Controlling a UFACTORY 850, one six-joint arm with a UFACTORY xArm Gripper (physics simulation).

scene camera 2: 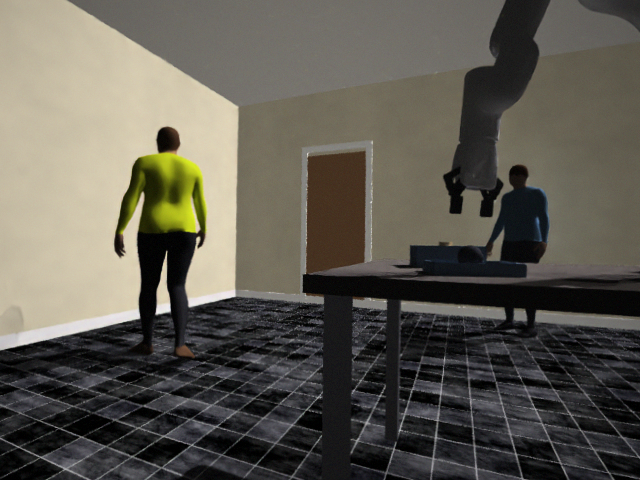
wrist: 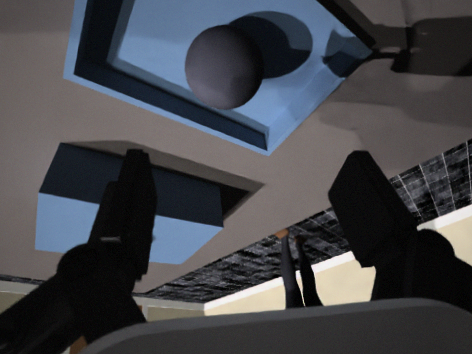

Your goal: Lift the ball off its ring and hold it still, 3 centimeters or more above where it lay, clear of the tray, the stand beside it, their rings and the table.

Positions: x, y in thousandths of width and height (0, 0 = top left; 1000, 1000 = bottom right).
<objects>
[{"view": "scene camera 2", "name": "my gripper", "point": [735, 449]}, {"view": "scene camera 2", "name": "blue tray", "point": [680, 557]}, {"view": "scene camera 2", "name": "blue stand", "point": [696, 524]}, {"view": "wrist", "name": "my gripper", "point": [529, 490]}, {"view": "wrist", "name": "dark grey ball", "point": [476, 191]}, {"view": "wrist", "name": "blue tray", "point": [298, 168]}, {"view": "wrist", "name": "blue stand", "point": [147, 561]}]
</objects>
